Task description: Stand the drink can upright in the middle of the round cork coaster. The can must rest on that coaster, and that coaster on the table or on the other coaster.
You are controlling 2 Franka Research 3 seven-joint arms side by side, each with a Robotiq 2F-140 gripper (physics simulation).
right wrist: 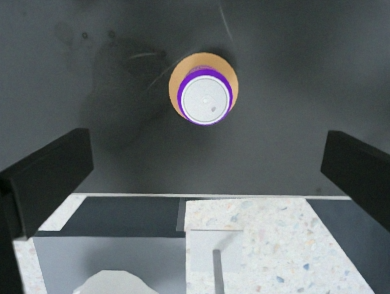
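Note:
The purple drink can (205,99) stands upright on the round cork coaster (175,80) in the upper middle of the right wrist view, its pale round top facing the camera. The coaster's tan rim shows around the can's upper part and sides. The coaster lies on the dark table (280,160). My right gripper (207,150) is wide open and empty, its two fingers at the left and right sides of the view, with the can between and beyond them, apart from both. My left gripper does not show in this view.
The table's straight pale edge (210,195) runs across the lower part of the view. Below it are a speckled floor (280,240), a grey box-like block (110,255), and part of a whitish rounded object (112,284) at the bottom.

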